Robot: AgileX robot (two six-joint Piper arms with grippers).
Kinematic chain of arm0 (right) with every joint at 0, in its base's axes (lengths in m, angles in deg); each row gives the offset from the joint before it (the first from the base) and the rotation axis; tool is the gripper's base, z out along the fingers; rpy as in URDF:
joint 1: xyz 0 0 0.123 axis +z
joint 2: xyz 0 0 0 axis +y
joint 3: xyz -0.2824 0 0.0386 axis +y
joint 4: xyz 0.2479 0 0.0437 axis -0.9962 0 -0.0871
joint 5: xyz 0 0 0 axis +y
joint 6: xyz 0.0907 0 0.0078 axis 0.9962 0 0.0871
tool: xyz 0 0 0 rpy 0 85 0
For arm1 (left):
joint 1: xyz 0 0 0.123 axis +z
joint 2: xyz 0 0 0 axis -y
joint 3: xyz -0.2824 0 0.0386 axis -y
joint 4: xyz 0.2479 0 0.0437 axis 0.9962 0 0.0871
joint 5: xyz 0 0 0 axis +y
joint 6: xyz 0.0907 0 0.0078 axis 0.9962 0 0.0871
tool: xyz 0 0 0 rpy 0 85 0
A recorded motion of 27 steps. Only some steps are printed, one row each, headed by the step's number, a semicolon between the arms.
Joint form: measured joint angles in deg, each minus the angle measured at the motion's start. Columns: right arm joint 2, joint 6, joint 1, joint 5, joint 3, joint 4; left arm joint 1, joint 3, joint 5, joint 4, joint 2, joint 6.
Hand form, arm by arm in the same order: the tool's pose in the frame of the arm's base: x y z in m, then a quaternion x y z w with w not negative. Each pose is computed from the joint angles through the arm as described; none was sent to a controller.
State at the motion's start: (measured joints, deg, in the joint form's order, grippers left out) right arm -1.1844 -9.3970 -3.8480 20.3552 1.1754 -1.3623; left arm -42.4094 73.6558 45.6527 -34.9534 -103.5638 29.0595
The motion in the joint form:
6: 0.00 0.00 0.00 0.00 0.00 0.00; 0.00 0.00 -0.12 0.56 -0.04 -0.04
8: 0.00 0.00 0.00 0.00 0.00 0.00; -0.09 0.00 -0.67 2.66 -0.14 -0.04
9: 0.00 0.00 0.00 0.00 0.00 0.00; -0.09 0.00 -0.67 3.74 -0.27 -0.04
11: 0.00 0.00 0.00 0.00 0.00 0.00; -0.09 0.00 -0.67 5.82 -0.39 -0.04
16: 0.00 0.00 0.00 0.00 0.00 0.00; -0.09 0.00 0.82 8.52 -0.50 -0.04
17: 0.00 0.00 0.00 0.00 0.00 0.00; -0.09 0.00 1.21 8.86 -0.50 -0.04
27: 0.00 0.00 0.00 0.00 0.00 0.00; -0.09 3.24 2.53 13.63 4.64 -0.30
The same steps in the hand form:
6: 0.0524 -0.0028 0.1753 -0.03214 0.79451 -0.05994 0.60343; 0.2526 -0.2805 0.2270 0.41289 0.86269 -0.26027 0.13250
8: 0.0524 -0.0028 0.1753 -0.03214 0.79451 -0.05994 0.60343; 0.2540 -0.2794 0.2253 0.42328 0.86096 -0.24569 0.13867
9: 0.0524 -0.0028 0.1753 -0.03214 0.79451 -0.05994 0.60343; 0.2547 -0.2786 0.2239 0.42889 0.86027 -0.23807 0.13893
11: 0.0524 -0.0028 0.1753 -0.03214 0.79451 -0.05994 0.60343; 0.2558 -0.2770 0.2221 0.43971 0.85843 -0.22366 0.14045
16: 0.0524 -0.0028 0.1753 -0.03214 0.79451 -0.05994 0.60343; 0.2552 -0.2738 0.2194 0.45680 0.85575 -0.20519 0.13011
17: 0.0524 -0.0028 0.1753 -0.03214 0.79451 -0.05994 0.60343; 0.2549 -0.2732 0.2191 0.45933 0.85538 -0.20288 0.12719
27: 0.0524 -0.0028 0.1753 -0.03214 0.79451 -0.05994 0.60343; 0.2543 -0.2665 0.2653 0.48526 0.83310 -0.18523 0.19015

